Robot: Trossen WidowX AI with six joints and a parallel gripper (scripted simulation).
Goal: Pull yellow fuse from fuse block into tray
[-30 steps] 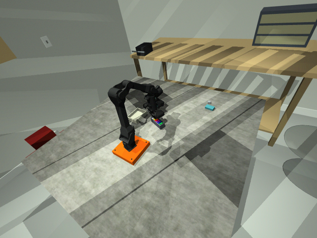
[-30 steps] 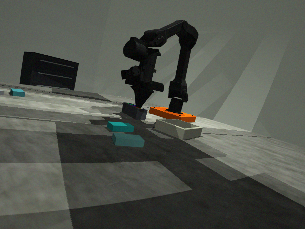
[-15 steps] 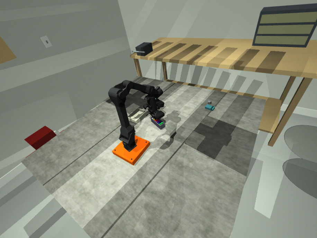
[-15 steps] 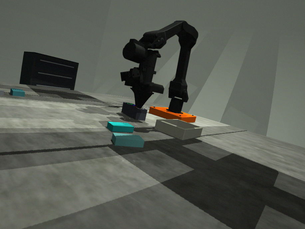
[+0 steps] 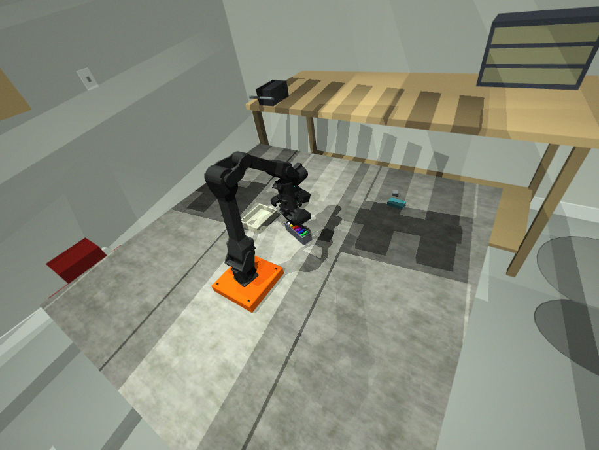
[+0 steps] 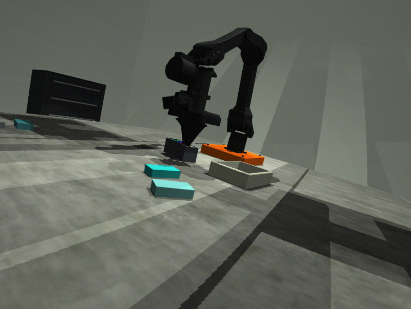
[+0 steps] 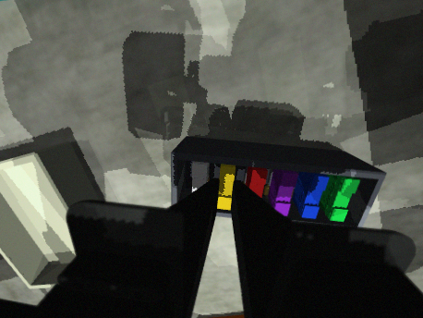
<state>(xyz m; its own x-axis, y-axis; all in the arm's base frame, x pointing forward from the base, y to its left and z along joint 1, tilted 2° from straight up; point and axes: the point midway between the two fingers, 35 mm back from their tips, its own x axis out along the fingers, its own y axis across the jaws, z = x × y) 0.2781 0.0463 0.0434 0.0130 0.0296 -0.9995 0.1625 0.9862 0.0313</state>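
My gripper tip is 20 mm to the right of the white fuse and 10 mm above it. From my gripper tip the other things lie so: red fuse 20 mm to the right, 10 mm below; purple fuse 40 mm to the right, 10 mm below, 10 mm behind; yellow fuse 10 mm below.
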